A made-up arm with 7 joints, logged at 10 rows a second.
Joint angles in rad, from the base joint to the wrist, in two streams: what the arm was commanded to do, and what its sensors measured. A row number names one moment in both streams.
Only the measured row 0 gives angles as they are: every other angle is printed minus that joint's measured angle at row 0.
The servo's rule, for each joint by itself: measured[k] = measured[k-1] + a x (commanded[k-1-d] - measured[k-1]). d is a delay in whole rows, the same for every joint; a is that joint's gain. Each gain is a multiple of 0.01, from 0.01 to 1. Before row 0 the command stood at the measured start. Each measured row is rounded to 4 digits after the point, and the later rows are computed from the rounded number. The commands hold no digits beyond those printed.
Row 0, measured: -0.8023, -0.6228, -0.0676, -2.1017, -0.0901, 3.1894, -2.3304
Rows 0 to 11, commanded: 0.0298, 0.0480, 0.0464, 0.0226, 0.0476, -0.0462, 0.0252; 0.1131, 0.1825, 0.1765, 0.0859, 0.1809, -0.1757, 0.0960; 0.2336, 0.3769, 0.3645, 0.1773, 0.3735, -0.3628, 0.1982; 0.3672, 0.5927, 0.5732, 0.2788, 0.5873, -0.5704, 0.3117; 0.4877, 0.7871, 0.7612, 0.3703, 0.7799, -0.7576, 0.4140; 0.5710, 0.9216, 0.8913, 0.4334, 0.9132, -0.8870, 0.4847; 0.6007, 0.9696, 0.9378, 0.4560, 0.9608, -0.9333, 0.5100; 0.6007, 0.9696, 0.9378, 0.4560, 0.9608, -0.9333, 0.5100; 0.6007, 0.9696, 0.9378, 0.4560, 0.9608, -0.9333, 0.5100; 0.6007, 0.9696, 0.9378, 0.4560, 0.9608, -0.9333, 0.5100; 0.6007, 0.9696, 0.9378, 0.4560, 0.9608, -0.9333, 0.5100; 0.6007, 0.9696, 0.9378, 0.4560, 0.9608, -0.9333, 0.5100
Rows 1 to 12, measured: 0.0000, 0.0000, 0.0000, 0.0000, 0.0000, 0.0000, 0.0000; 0.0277, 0.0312, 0.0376, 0.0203, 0.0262, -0.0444, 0.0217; 0.1071, 0.1295, 0.1501, 0.0793, 0.1113, -0.1704, 0.0856; 0.2247, 0.2903, 0.3238, 0.1675, 0.2555, -0.3551, 0.1824; 0.3572, 0.4869, 0.5258, 0.2677, 0.4380, -0.5618, 0.2936; 0.4786, 0.6820, 0.7165, 0.3600, 0.6260, -0.7498, 0.3971; 0.5645, 0.8377, 0.8581, 0.4261, 0.7840, -0.8815, 0.4724; 0.5982, 0.9234, 0.9227, 0.4530, 0.8812, -0.9312, 0.5047; 0.6005, 0.9534, 0.9349, 0.4557, 0.9250, -0.9332, 0.5093; 0.6007, 0.9639, 0.9372, 0.4560, 0.9447, -0.9333, 0.5099; 0.6007, 0.9676, 0.9377, 0.4560, 0.9536, -0.9333, 0.5100; 0.6007, 0.9689, 0.9378, 0.4560, 0.9576, -0.9333, 0.5100
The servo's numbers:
d 1
a 0.93 0.65 0.81 0.90 0.55 0.96 0.86

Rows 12 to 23, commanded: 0.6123, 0.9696, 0.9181, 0.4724, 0.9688, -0.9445, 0.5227; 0.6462, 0.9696, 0.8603, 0.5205, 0.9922, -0.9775, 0.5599; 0.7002, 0.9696, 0.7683, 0.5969, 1.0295, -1.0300, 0.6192; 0.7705, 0.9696, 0.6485, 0.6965, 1.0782, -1.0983, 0.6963; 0.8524, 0.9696, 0.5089, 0.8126, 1.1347, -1.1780, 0.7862; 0.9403, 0.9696, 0.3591, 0.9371, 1.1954, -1.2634, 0.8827; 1.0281, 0.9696, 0.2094, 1.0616, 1.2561, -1.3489, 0.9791; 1.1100, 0.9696, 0.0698, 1.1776, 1.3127, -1.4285, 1.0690; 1.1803, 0.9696, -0.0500, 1.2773, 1.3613, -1.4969, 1.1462; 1.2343, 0.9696, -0.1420, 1.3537, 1.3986, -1.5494, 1.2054; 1.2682, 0.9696, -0.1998, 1.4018, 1.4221, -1.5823, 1.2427; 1.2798, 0.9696, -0.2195, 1.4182, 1.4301, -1.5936, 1.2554
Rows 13 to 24, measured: 0.6007, 0.9694, 0.9378, 0.4560, 0.9594, -0.9333, 0.5100; 0.6115, 0.9695, 0.9218, 0.4708, 0.9646, -0.9441, 0.5209; 0.6438, 0.9696, 0.8720, 0.5155, 0.9798, -0.9762, 0.5544; 0.6963, 0.9696, 0.7880, 0.5888, 1.0071, -1.0278, 0.6101; 0.7653, 0.9696, 0.6750, 0.6857, 1.0462, -1.0955, 0.6842; 0.8463, 0.9696, 0.5405, 0.7999, 1.0949, -1.1747, 0.7719; 0.9337, 0.9696, 0.3936, 0.9234, 1.1502, -1.2599, 0.8672; 1.0215, 0.9696, 0.2444, 1.0478, 1.2084, -1.3453, 0.9634; 1.1038, 0.9696, 0.1030, 1.1646, 1.2658, -1.4252, 1.0542; 1.1749, 0.9696, -0.0209, 1.2660, 1.3183, -1.4940, 1.1333; 1.2301, 0.9696, -0.1190, 1.3449, 1.3625, -1.5472, 1.1953; 1.2655, 0.9696, -0.1844, 1.3961, 1.3953, -1.5809, 1.2361
